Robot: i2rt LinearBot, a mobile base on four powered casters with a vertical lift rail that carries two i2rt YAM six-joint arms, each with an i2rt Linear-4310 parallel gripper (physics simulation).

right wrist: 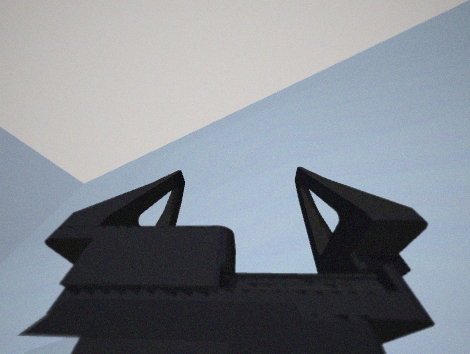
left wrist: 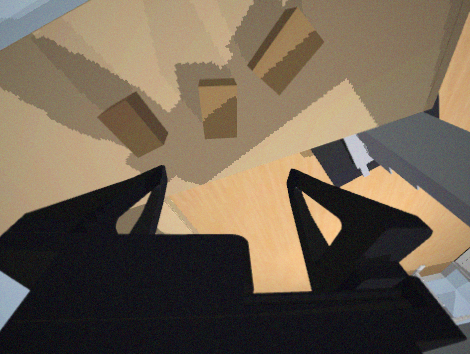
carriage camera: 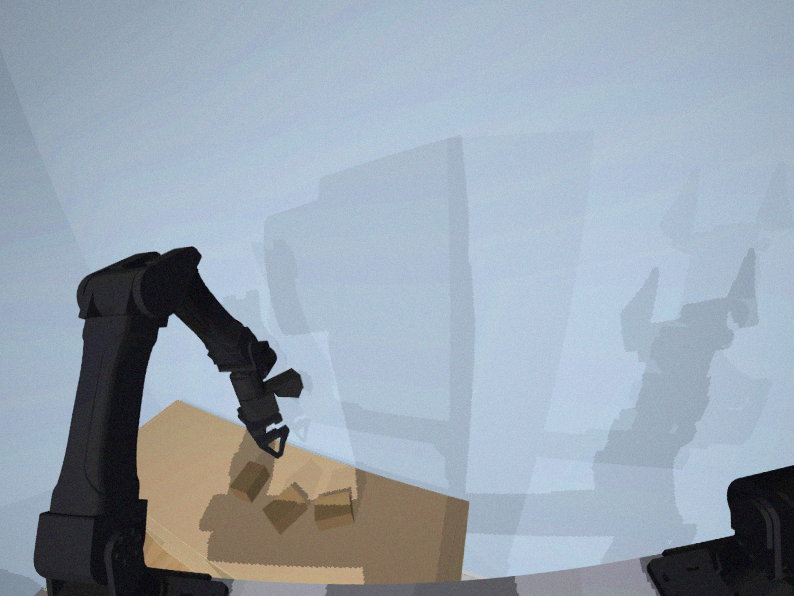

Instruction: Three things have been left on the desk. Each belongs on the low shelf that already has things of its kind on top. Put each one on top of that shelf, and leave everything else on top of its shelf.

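Places are measured from the left arm's base along level axes (x ahead, y left, z up), in millimetres.
Pixels of known places: left gripper, fingertip midpoint: [left wrist: 228, 174] [carriage camera: 271, 445]; right gripper, fingertip midpoint: [right wrist: 238, 174]; right arm's base, origin of the base link: [carriage camera: 745, 582].
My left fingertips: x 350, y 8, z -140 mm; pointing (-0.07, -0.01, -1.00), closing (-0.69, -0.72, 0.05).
Behind a point stands the place of what it marks.
A low tan shelf [carriage camera: 410, 526] @(y -294, x 291, z -391 mm) [left wrist: 400, 75] @(y -269, x 134, z -392 mm) stands against the wall. Three tan-brown blocks sit apart on its top: a left block [carriage camera: 249, 481] @(y 151, x 388, z -341 mm) [left wrist: 134, 125] @(y 150, x 409, z -341 mm), a middle block [carriage camera: 286, 508] @(y 18, x 314, z -341 mm) [left wrist: 218, 110] @(y 27, x 332, z -341 mm) and a right block [carriage camera: 334, 508] @(y -108, x 315, z -341 mm) [left wrist: 287, 50] @(y -105, x 329, z -341 mm). My left gripper [carriage camera: 277, 442] @(y 8, x 350, z -140 mm) [left wrist: 228, 174] @(y 8, x 350, z -140 mm) is open and empty above the shelf top, nearest the left block in the carriage view and touching none of them. My right gripper [right wrist: 238, 174] @(y -666, x 13, z 447 mm) is open and empty, with wall and ceiling behind it. I cannot make out the desk in these views.
Wood floor [left wrist: 225, 215] @(y 749, x -552, z -1001 mm) lies past the shelf's edge. In the left wrist view, a dark object [left wrist: 330, 162] with a whitish piece [left wrist: 357, 152] lies beside a grey surface [left wrist: 420, 150]; pale angular parts [left wrist: 452, 290] @(y -798, x -4861, z -708 mm) show at the lower right. My right arm [carriage camera: 769, 513] @(y -630, x 12, z 129 mm) is at the carriage view's right edge.
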